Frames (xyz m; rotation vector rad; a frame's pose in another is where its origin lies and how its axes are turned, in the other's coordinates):
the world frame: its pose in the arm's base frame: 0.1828 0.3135 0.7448 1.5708 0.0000 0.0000
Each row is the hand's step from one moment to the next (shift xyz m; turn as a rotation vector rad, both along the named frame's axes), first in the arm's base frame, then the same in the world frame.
Working: the arm's base frame: its pose in the world frame: -0.1828 -0.7448 0.3135 -1.5708 0.0000 0.0000

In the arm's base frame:
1: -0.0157 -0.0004 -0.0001 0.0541 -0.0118 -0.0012
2: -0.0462 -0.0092 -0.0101 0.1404 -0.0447 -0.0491
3: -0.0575 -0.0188 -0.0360 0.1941 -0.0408 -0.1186
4: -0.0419 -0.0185 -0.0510 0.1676 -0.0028 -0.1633
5: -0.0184 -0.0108 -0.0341 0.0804 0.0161 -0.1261
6: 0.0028 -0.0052 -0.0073 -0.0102 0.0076 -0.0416
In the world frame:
1: -0.0157 -0.0001 0.0004 0.0541 -0.0012 0.0118
2: -0.0462 -0.0101 0.0092 0.1404 -0.0491 0.0447
3: -0.0575 -0.0360 0.0188 0.1941 -0.1186 0.0408
4: -0.0419 -0.0510 0.0185 0.1676 -0.1633 0.0028
5: -0.0184 -0.0341 0.0108 0.0804 -0.1261 -0.0161
6: 0.0028 -0.0073 0.0052 -0.0102 -0.0416 -0.0076

